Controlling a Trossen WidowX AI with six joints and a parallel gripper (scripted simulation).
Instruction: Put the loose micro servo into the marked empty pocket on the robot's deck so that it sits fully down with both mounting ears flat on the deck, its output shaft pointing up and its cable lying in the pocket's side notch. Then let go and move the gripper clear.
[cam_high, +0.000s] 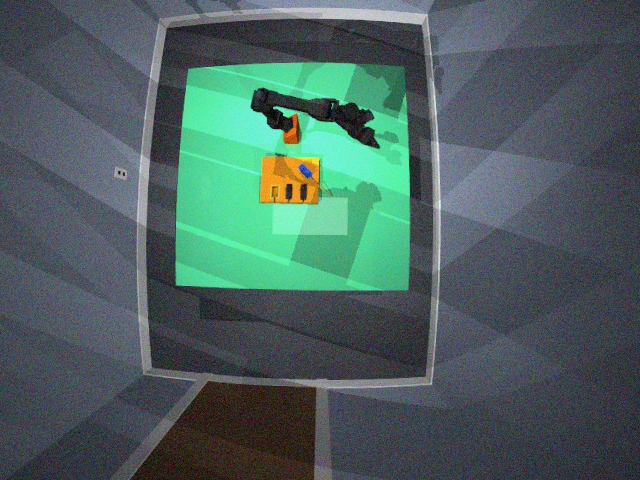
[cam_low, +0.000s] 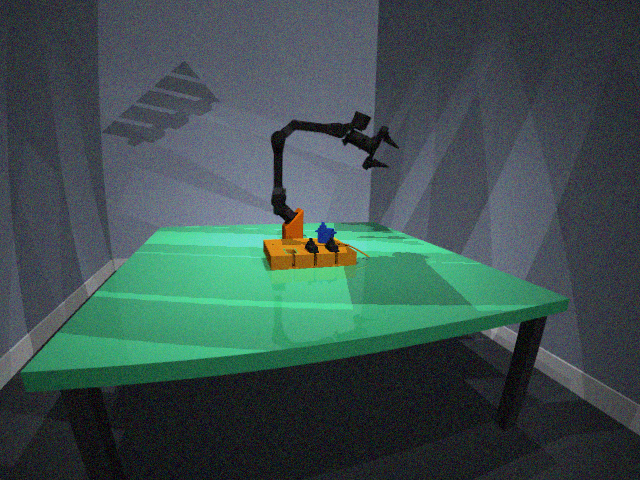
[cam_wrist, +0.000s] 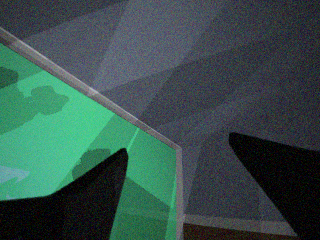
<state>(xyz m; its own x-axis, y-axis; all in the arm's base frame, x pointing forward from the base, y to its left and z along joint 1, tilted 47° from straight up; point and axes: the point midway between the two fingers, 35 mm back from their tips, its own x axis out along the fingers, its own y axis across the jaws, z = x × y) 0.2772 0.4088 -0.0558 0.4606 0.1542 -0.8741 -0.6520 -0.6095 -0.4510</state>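
Now: gripper tip 37 cm to the left of the orange deck, 36 cm above it and 3 cm past it.
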